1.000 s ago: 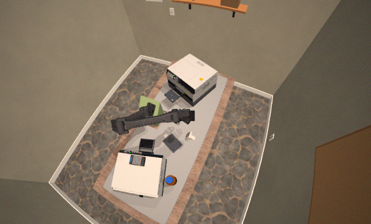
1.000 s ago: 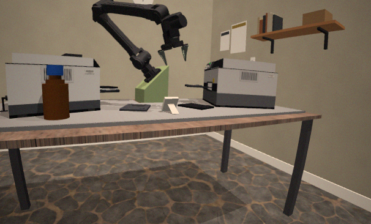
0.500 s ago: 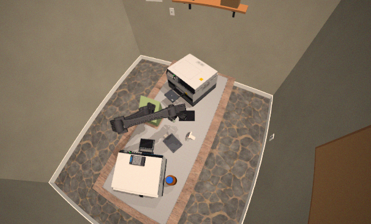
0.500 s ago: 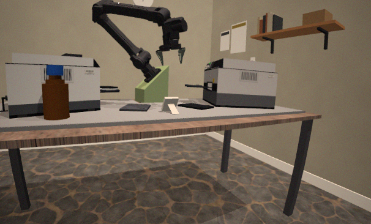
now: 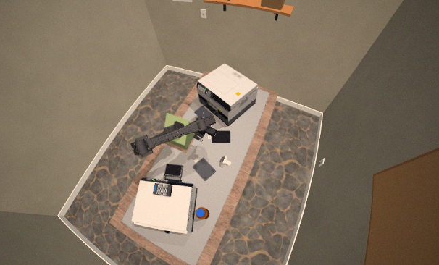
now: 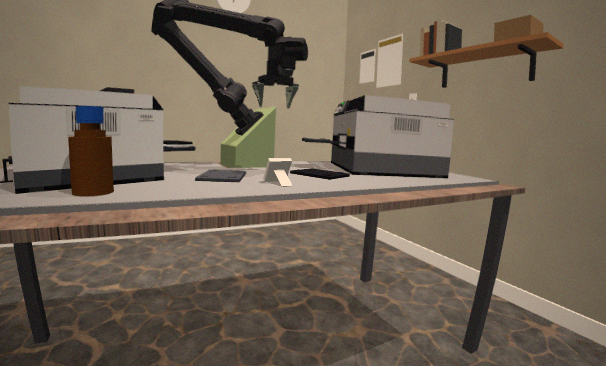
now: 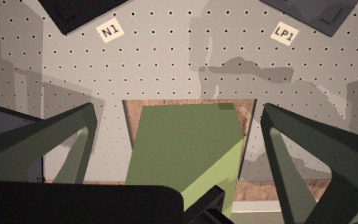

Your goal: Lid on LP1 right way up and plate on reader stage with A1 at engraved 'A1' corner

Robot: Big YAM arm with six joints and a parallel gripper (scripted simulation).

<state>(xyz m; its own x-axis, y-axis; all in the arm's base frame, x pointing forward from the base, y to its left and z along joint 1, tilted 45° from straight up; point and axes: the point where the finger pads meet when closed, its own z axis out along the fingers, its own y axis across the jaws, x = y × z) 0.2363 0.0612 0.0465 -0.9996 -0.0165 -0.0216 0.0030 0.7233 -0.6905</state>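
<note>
My hand is 12 cm past the dark lid, 32 cm to the left of it and 13 cm above it. Also, from my hand: lidded white well plate: 12 cm behind, 32 cm to the right, 14 cm below; then black pad: 7 cm ahead, 14 cm to the left, 22 cm below; then grey pad: 7 cm ahead, 18 cm to the right, 22 cm below.
</note>
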